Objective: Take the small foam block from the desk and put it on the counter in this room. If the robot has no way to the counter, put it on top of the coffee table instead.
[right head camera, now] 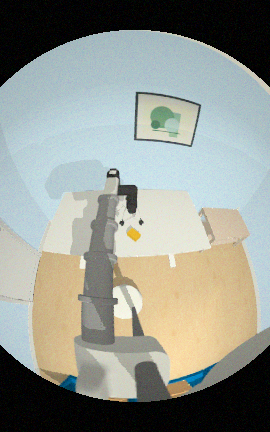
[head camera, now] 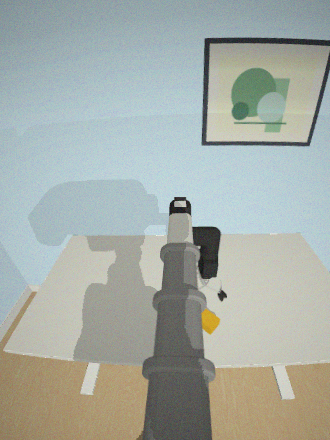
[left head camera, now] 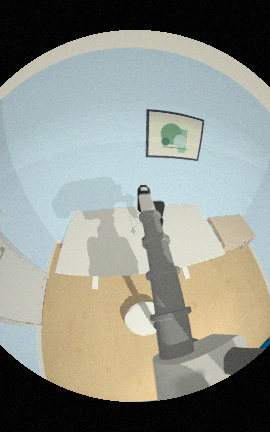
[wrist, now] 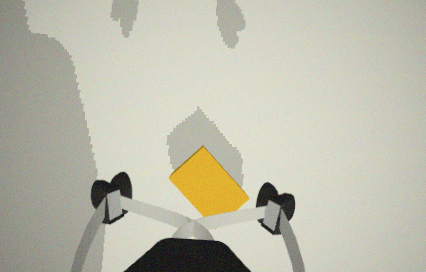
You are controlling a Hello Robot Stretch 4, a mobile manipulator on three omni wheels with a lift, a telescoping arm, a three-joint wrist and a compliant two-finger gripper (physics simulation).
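Pixels of known places: gripper, between the fingertips: (right head camera: 131, 224) (wrist: 194, 194); robot's base, origin of its link: (right head camera: 124, 300) (left head camera: 143, 317).
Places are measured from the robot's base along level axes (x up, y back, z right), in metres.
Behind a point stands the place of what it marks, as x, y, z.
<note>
The small foam block (head camera: 210, 321) @[0.738, -0.528, 0.120] (right head camera: 133, 234) @[0.738, -0.532, 0.107] (wrist: 207, 182) @[0.738, -0.554, 0.103] is yellow and lies on the white desk (head camera: 265, 325) @[0.693, -0.532, 0.354] (left head camera: 75, 250) @[0.692, -0.586, -0.562] (right head camera: 175, 225) @[0.693, -0.637, 0.489] (wrist: 340, 100) @[0.693, -0.688, 0.290], near its front edge. The arm hides it in the left head view. My gripper (right head camera: 131, 222) @[0.839, -0.560, 0.088] (wrist: 194, 194) @[0.839, -0.560, 0.088] is open, pointing down over the desk. In the wrist view its fingertips stand on either side of the block, with gaps on both sides; their height above the desk is hard to tell. A low tan table (left head camera: 232, 231) @[0.423, -0.769, 1.468] (right head camera: 225, 225) @[0.423, -0.773, 1.470] stands right of the desk; I cannot tell if it is the coffee table. No counter shows.
The extended arm (head camera: 177, 325) @[1.257, -0.237, -0.001] (left head camera: 165, 290) @[1.260, -0.138, -0.007] (right head camera: 98, 280) @[1.260, -0.126, 0.008] reaches across the desk toward the wall. A framed picture (head camera: 257, 95) @[1.480, -1.141, 0.350] (left head camera: 175, 134) @[1.485, -1.141, 0.373] (right head camera: 166, 117) @[1.488, -1.141, 0.370] hangs there. A white round object (left head camera: 140, 318) @[0.187, -0.003, -0.038] (right head camera: 127, 301) @[0.187, -0.003, 0.043] is on the floor before the desk. A pale door (left head camera: 20, 285) @[0.471, -0.160, -1.412] is at left.
</note>
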